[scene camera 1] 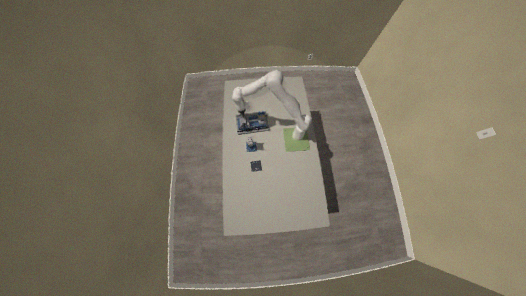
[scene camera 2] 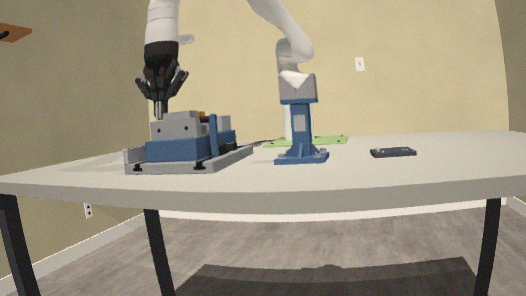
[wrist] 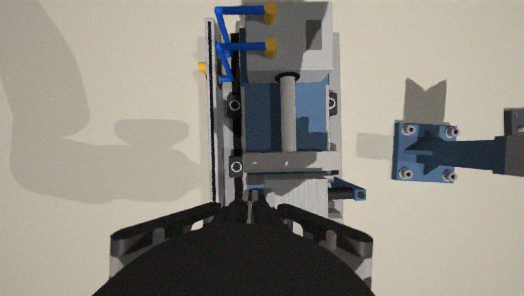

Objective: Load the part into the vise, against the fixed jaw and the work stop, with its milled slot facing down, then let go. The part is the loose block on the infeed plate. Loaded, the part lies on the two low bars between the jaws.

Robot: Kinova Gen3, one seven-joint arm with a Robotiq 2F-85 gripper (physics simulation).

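Observation:
The part, a light grey block with a brushed top, lies in the vise between the jaws. Its right side meets, or nearly meets, the black rod of the work stop. The moving jaw is close to it, with a thin dark line between. The fixed jaw is hidden in the wrist view by my gripper. No slot shows on the part's top; its underside and the low bars are hidden. My gripper is shut and empty, fingertips low beside the part's left side, opposite the stop.
A blue stand rises beside the vise. A dark flat plate lies beyond it. The vise's cylinder block carries blue hoses. A green plate lies under the arm's base.

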